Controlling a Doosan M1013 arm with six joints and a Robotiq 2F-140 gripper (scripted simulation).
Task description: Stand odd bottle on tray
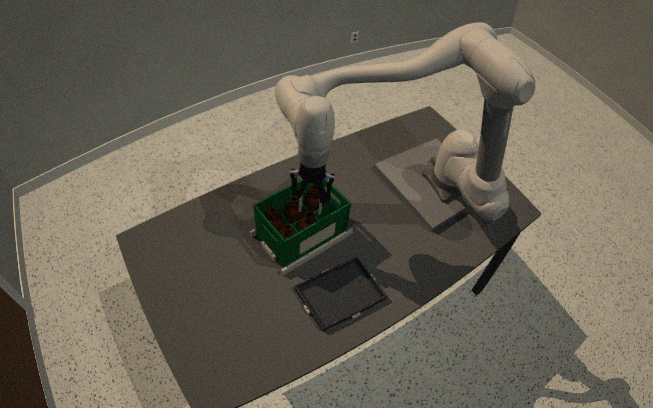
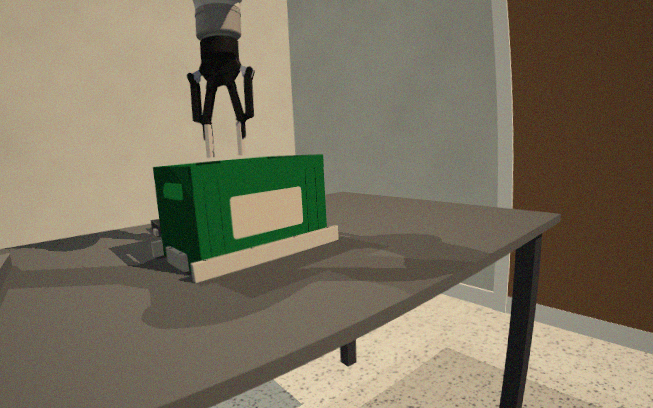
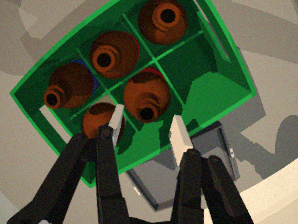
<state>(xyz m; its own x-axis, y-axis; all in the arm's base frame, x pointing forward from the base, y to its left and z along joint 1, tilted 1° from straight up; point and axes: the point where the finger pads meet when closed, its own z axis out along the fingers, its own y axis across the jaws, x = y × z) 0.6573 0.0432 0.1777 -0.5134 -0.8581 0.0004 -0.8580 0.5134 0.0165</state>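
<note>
Now: hand 130 mm above the crate, 40 mm to the left of it and 10 mm short of it. Also, from my hand: bottle (130 mm below, 90 mm ahead, 20 mm to the left); black tray (240 mm to the left, 200 mm below, 10 mm behind).
</note>
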